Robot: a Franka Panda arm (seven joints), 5 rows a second.
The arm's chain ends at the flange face. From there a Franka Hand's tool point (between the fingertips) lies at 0.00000 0.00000 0.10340 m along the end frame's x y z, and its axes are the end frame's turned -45 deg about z.
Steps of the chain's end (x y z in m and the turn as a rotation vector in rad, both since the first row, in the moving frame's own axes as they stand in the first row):
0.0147, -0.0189, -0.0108, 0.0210, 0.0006, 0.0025
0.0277, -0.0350, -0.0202, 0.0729, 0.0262, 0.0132
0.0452, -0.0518, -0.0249, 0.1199, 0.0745, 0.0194
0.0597, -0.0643, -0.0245, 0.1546, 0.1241, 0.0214
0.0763, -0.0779, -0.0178, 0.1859, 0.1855, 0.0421
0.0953, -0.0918, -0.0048, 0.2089, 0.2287, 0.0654
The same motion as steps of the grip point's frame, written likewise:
0.0253, -0.0045, -0.0108, 0.0144, 0.0153, 0.0025
0.0516, -0.0085, -0.0205, 0.0330, 0.0701, 0.0132
0.0828, -0.0078, -0.0259, 0.0321, 0.1375, 0.0194
0.1079, -0.0053, -0.0265, 0.0216, 0.1971, 0.0214
0.1359, -0.0006, -0.0213, 0.0003, 0.2626, 0.0421
0.1637, 0.0049, -0.0097, -0.0140, 0.3094, 0.0654

